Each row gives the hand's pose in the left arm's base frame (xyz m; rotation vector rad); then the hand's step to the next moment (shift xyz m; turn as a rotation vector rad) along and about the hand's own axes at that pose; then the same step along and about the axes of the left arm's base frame.
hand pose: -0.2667 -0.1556 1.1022 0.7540 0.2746 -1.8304
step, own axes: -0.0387 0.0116 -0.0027 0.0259 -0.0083 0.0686
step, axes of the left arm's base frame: 0.0198 0.0263 0.0236 -0.0380 -0.0522 0.0357
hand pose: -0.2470 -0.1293 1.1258 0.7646 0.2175 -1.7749
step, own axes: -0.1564 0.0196 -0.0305 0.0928 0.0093 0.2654
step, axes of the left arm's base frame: 0.0537 0.1321 0.0738 -0.1082 -0.2106 0.1518
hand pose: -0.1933 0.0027 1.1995 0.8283 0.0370 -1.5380
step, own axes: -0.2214 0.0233 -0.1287 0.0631 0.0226 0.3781
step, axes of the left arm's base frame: 0.0613 0.2481 0.0290 -0.1521 -0.2426 0.2558
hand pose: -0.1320 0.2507 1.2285 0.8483 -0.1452 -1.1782
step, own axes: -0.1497 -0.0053 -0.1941 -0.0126 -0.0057 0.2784
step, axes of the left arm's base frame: 0.0345 0.2255 -0.0899 -0.1531 -0.1309 0.1926
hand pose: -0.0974 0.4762 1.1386 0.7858 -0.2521 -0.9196
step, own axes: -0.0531 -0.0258 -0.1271 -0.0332 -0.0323 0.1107
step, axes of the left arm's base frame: 0.0171 0.0961 -0.1005 -0.0963 -0.0405 0.0590
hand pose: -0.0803 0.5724 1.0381 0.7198 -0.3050 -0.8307
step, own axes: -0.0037 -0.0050 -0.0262 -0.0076 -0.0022 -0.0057
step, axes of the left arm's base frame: 0.0082 0.0126 -0.0224 -0.0033 0.0074 -0.0055
